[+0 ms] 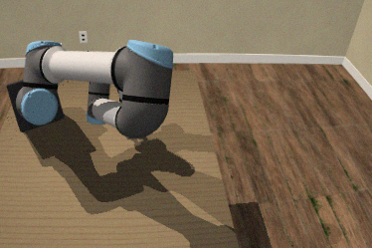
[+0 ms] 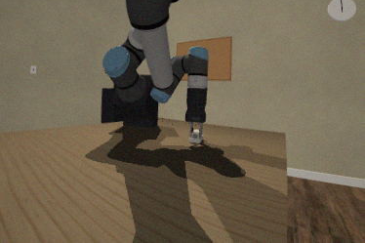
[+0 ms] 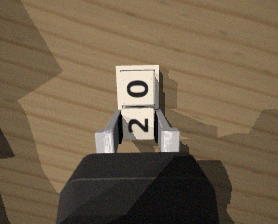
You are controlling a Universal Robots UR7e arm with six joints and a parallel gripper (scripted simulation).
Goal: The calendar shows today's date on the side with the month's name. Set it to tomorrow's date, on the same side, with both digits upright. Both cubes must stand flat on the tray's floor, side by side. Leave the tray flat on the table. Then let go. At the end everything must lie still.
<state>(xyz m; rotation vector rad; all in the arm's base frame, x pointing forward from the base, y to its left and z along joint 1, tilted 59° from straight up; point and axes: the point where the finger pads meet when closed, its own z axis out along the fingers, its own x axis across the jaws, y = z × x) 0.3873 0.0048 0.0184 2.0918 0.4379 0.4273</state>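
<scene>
My gripper is now 10 mm above the white digit cube. From my hand the other things lie so: white tray: 30 mm below, 20 mm to the left.
</scene>
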